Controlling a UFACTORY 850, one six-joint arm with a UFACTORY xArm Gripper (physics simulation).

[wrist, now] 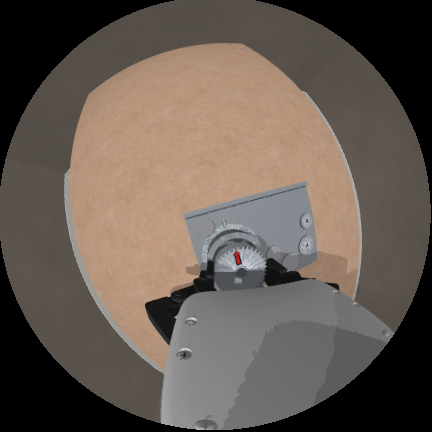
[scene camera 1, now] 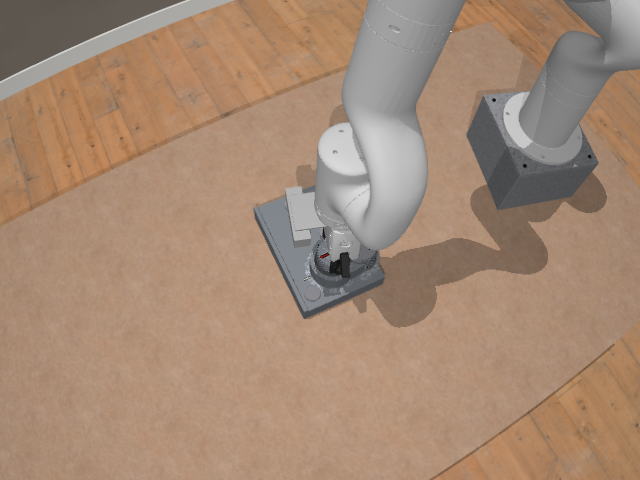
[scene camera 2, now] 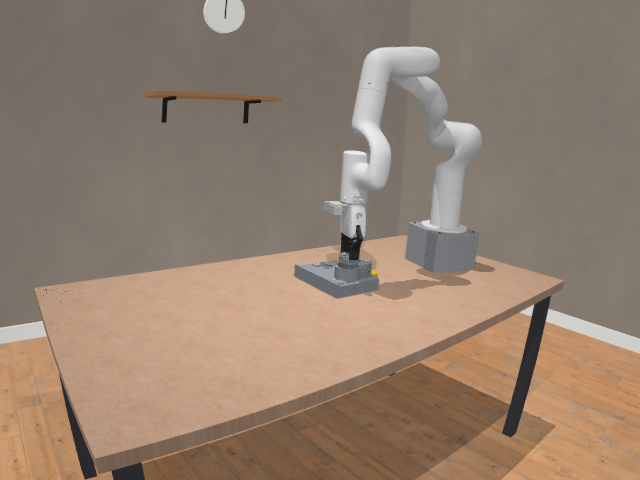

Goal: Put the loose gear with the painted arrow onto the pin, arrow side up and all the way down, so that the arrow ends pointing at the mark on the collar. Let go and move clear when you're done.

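Observation:
The loose gear (scene camera 1: 325,260) (scene camera 2: 343,258) (wrist: 250,260) is level, its red arrow (scene camera 1: 324,255) (wrist: 237,257) on the upper face. My gripper (scene camera 1: 339,266) (scene camera 2: 351,253) (wrist: 239,271) points down and is shut on the gear, one black finger on each side. The gear is over the round collar (scene camera 2: 345,272) (wrist: 212,240), its upper part standing above the rim in the second scene view. In the wrist view the arrow points up and slightly left, roughly toward the pale mark (scene camera 1: 307,279) (wrist: 224,223). The pin is hidden; its depth in the gear cannot be told.
The grey base plate (scene camera 1: 273,222) (scene camera 2: 315,276) (wrist: 270,212) bears two small gears (wrist: 306,220) (wrist: 306,245) and flat discs. A larger neighbouring gear (scene camera 1: 370,256) is beside the collar, mostly hidden by the gripper. A yellow disc (scene camera 2: 374,273) lies by the plate.

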